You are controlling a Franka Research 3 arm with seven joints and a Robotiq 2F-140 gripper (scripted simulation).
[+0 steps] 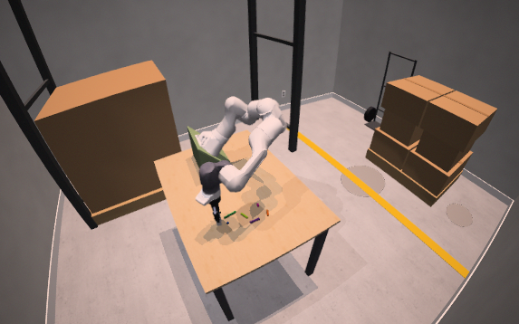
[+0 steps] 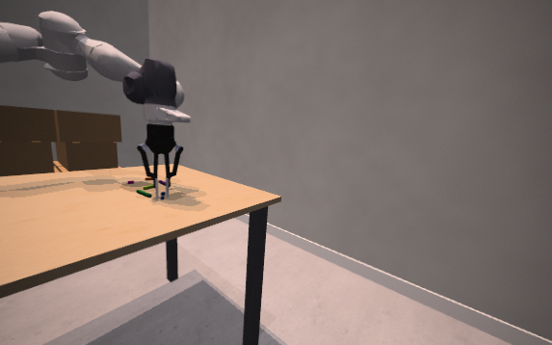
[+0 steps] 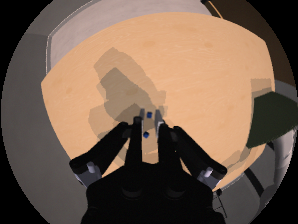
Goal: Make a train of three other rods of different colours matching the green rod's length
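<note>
Now: the blue rod 20 mm ahead of my hand, 40 mm to the left of it and 30 mm below it. Round my hand: lime rod (30 mm ahead, 150 mm to the left, 30 mm below); then purple rod (100 mm ahead, 180 mm to the left, 30 mm below); then green rod (20 mm behind, 80 mm to the left, 30 mm below).
</note>
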